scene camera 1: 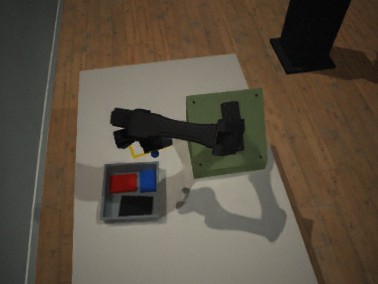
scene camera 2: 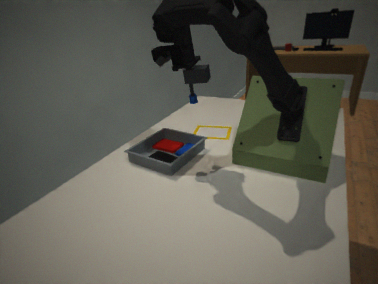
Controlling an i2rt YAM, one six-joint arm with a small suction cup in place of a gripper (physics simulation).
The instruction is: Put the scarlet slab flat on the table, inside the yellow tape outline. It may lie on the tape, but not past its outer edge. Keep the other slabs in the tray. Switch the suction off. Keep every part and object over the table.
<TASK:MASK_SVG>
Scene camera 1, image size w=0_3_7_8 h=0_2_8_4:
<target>grey tray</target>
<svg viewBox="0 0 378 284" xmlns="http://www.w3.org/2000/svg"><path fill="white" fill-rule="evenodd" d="M159 161L104 165L100 221L116 223L159 220ZM121 196L153 196L151 215L118 216ZM136 173L137 191L109 193L111 175ZM140 171L155 170L156 191L140 192Z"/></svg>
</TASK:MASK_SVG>
